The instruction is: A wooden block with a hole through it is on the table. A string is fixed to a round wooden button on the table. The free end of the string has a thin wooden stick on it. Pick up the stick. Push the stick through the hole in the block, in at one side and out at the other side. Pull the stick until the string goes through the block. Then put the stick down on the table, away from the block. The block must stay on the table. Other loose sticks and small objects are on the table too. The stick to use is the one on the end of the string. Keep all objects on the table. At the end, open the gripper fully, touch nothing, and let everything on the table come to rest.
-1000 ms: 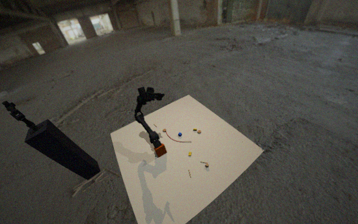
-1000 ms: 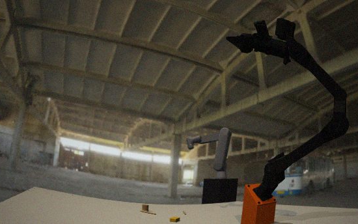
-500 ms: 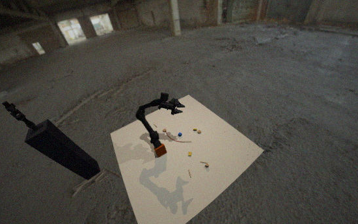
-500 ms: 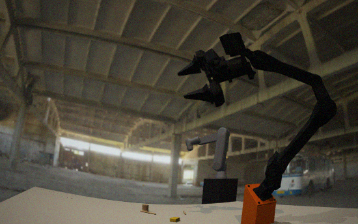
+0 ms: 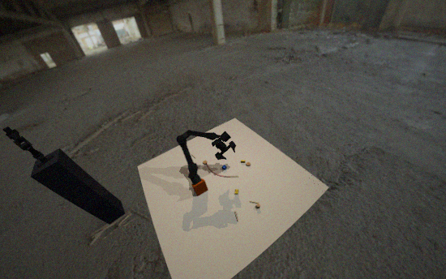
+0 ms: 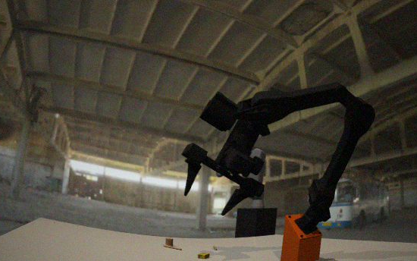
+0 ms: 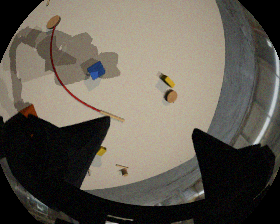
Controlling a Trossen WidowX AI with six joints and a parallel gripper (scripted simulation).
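Now: the blue block 160 mm below my gripper tip, 50 mm to the left of it and 50 mm behind it. Also, from my gripper tip: yellow block: 200 mm to the right, 170 mm below, 140 mm behind; then small wooden block: 410 mm to the right, 160 mm below, 110 mm behind.
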